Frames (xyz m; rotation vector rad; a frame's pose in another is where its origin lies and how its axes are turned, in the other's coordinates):
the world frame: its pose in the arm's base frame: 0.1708 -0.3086 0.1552 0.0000 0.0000 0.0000
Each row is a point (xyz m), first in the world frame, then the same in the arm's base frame.
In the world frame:
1: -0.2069 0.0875 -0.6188
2: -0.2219 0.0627 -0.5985
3: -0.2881 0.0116 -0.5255
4: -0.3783 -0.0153 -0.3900
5: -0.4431 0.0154 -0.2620
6: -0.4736 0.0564 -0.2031
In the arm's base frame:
1: -0.0361 -0.2211 -0.4636
2: -0.0511 -0.2459 -0.4433
3: -0.1173 -0.2970 -0.3703
4: -0.2075 -0.3239 -0.2348
5: -0.2723 -0.2932 -0.1068
6: -0.3028 -0.2522 -0.0479

